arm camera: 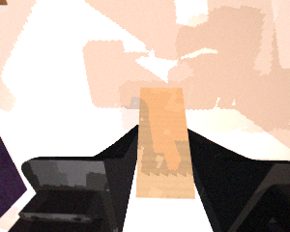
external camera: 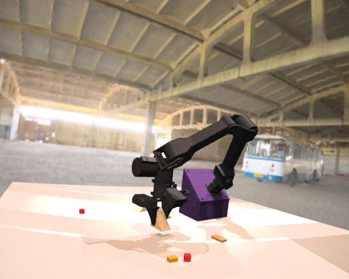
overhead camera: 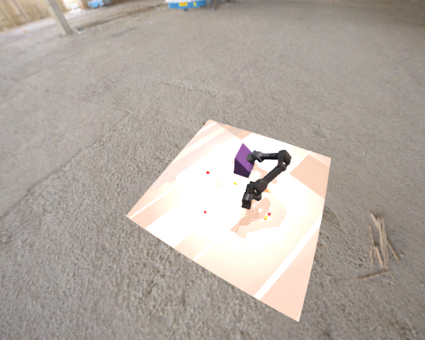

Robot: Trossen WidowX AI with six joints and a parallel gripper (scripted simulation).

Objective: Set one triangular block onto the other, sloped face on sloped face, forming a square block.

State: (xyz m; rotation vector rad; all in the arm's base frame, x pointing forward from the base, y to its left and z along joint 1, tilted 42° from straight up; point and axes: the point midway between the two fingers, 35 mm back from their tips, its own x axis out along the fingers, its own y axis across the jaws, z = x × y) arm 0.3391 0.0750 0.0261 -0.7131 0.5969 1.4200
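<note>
Right now the tan triangular block is 10 mm above my gripper tip.
</note>
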